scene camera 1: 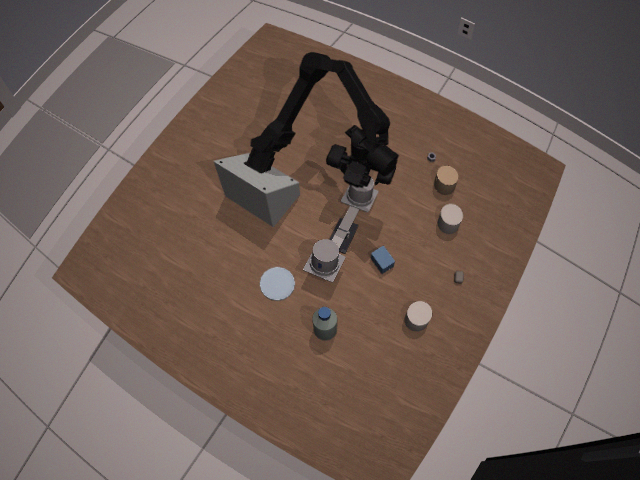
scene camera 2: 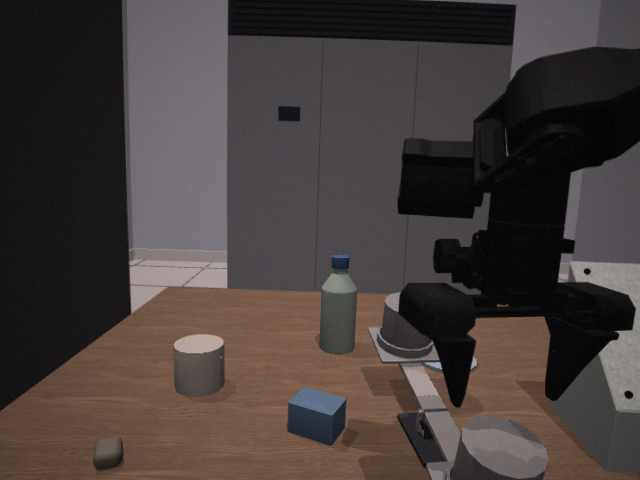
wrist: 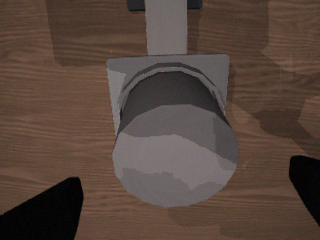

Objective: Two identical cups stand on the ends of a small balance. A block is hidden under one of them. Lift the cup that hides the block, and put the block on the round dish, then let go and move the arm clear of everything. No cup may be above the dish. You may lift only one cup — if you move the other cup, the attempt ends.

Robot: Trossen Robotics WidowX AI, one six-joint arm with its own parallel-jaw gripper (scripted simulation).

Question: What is my gripper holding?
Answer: Nothing.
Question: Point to a small balance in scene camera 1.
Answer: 343,230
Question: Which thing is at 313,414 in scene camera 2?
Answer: A blue box.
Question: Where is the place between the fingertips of my gripper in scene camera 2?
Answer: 504,402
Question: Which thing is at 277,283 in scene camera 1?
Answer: A pale blue round dish.
